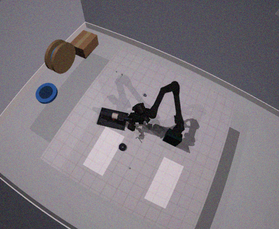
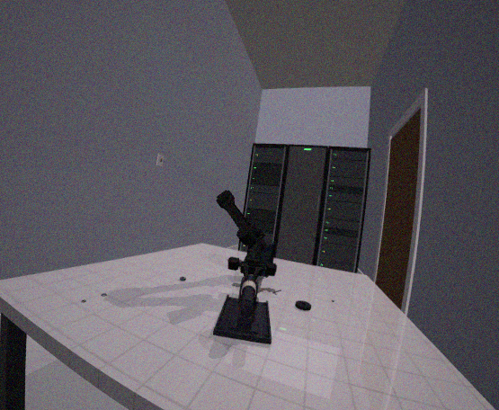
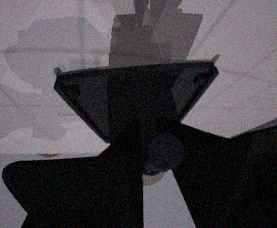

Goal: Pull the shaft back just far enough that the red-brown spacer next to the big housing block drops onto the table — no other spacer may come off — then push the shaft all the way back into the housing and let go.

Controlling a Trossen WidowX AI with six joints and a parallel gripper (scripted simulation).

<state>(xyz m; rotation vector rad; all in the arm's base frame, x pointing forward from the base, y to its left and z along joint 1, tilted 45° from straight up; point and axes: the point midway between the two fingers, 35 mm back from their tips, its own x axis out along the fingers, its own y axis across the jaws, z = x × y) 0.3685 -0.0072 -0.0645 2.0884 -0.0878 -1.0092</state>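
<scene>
My gripper tip is 6 cm short of the grey shaft, 2 cm to the right of it and 3 cm below it. Round my gripper tip: dark fixture plate (12 cm ahead, 3 cm to the left, 1 cm below); then red-brown spacer (10 cm ahead, 3 cm to the left, 3 cm below); then bent key (15 cm behind, 8 cm to the left, 5 cm below).
</scene>
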